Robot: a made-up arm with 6 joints. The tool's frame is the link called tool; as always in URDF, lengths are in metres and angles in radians. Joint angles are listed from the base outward. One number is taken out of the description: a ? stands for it. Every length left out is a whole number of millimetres.
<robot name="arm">
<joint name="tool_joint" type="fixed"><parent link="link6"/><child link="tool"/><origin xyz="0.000 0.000 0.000" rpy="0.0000 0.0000 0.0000"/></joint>
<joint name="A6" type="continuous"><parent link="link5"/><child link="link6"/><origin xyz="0.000 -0.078 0.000" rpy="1.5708 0.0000 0.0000"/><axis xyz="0 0 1"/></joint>
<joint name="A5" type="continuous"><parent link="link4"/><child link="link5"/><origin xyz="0.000 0.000 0.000" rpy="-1.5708 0.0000 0.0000"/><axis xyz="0 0 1"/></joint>
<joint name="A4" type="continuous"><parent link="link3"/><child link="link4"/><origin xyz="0.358 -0.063 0.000" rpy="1.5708 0.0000 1.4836"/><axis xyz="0 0 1"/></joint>
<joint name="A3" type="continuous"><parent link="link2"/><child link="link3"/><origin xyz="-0.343 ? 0.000" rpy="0.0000 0.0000 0.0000"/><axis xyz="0 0 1"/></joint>
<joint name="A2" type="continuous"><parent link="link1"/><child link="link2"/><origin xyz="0.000 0.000 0.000" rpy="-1.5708 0.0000 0.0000"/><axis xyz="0 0 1"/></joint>
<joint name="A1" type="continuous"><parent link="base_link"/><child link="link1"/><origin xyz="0.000 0.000 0.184" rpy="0.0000 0.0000 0.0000"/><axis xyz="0 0 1"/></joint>
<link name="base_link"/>
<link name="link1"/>
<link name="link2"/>
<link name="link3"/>
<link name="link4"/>
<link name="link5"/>
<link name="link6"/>
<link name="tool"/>
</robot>
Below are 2 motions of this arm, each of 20 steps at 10 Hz.
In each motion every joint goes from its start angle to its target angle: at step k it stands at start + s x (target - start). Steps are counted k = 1, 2, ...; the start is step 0. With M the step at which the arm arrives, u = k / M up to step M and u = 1 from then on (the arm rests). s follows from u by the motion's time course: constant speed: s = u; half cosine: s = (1 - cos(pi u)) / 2; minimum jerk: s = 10 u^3 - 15 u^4 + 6 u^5.
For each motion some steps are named. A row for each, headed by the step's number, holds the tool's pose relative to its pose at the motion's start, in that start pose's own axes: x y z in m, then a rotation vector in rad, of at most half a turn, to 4 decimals.
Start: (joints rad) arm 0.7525 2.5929 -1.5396 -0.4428 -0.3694 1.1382
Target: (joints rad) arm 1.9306 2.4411 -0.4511 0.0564 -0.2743 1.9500
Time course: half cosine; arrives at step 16
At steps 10, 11, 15, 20:
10: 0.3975 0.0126 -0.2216 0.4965 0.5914 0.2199
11: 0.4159 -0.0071 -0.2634 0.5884 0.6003 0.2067
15: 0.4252 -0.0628 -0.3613 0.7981 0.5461 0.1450
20: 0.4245 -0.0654 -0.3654 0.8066 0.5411 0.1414

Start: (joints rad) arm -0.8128 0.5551 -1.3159 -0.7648 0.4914 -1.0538
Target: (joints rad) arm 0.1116 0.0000 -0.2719 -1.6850 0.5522 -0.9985
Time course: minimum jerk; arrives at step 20
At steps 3, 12, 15, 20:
3: -0.0002 0.0071 -0.0021 -0.0071 -0.0137 -0.0138
12: -0.0280 0.1989 -0.0661 0.0302 -0.4182 -0.3983
15: -0.0462 0.2643 -0.0954 0.1410 -0.5589 -0.5184
20: -0.0562 0.2957 -0.1118 0.2125 -0.6246 -0.5707

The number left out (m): -0.047
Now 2 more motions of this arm.
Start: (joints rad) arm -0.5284 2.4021 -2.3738 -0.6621 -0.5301 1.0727
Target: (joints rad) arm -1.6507 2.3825 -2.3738 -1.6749 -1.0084 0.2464
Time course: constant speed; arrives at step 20
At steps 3, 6, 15, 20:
3: -0.0522 -0.0893 -0.0410 0.0442 0.0041 -0.3281
6: -0.1062 -0.1684 -0.0962 0.0892 0.0487 -0.6457
15: -0.2683 -0.3286 -0.3335 0.1738 0.4262 -1.4691
20: -0.3498 -0.3574 -0.4990 0.1486 0.7802 -1.7829

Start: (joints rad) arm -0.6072 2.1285 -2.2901 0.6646 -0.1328 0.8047
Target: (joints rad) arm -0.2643 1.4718 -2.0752 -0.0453 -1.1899 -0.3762
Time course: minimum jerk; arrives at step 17
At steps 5, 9, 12, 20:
5: 0.0163 0.0735 -0.0243 -0.2010 -0.0794 -0.2587
9: 0.0406 0.2488 -0.1282 -0.6915 -0.4717 -0.8030
12: 0.0375 0.3499 -0.2332 -0.9648 -0.9324 -1.0427
20: 0.0278 0.3915 -0.2956 -1.0584 -1.2330 -1.0993

